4 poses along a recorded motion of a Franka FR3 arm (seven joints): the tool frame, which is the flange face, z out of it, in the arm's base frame.
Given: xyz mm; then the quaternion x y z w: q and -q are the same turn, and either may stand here.
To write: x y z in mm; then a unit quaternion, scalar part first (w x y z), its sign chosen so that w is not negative. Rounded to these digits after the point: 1 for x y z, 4 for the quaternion.
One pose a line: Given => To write
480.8 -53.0 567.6 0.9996 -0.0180 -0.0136 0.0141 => 480.8 -53.0 567.6 0.0141 0.9996 -0.0180 -0.0136
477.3 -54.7 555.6 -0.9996 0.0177 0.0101 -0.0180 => 477.3 -54.7 555.6 0.0180 0.9996 -0.0177 -0.0101
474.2 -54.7 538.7 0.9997 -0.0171 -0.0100 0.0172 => 474.2 -54.7 538.7 0.0172 0.9997 -0.0171 -0.0100
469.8 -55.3 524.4 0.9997 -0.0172 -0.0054 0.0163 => 469.8 -55.3 524.4 0.0163 0.9997 -0.0172 -0.0054
